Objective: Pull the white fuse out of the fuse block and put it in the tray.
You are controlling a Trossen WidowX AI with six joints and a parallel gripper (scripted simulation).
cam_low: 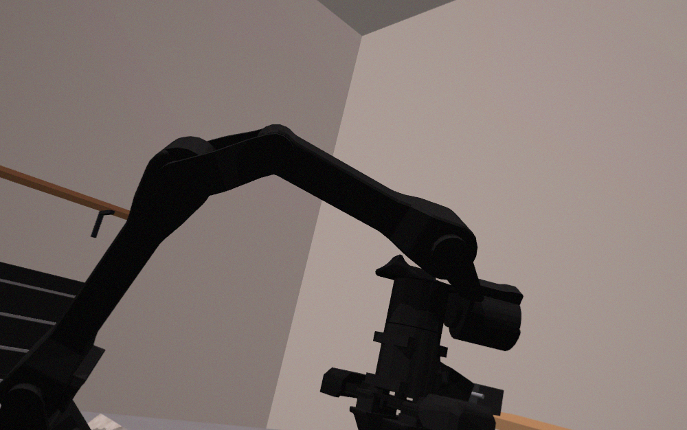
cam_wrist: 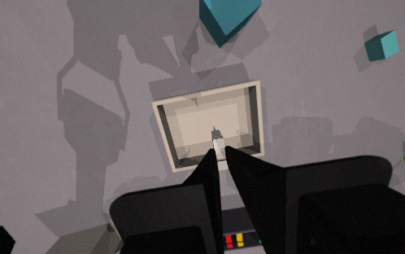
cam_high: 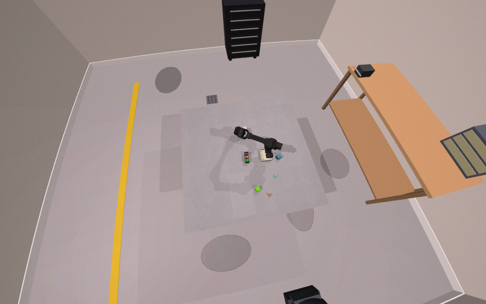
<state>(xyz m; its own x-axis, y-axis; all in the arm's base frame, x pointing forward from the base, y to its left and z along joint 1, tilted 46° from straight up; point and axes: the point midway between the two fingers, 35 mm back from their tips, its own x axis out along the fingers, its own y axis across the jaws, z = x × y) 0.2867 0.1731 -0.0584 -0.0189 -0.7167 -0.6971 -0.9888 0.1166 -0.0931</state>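
Right now the white fuse is 1 cm below my gripper tip. Also, from my gripper tip: red fuse 19 cm to the right, 6 cm below, 3 cm behind; cyan cube 12 cm to the left, 7 cm below, 5 cm ahead; beige tray 9 cm below.
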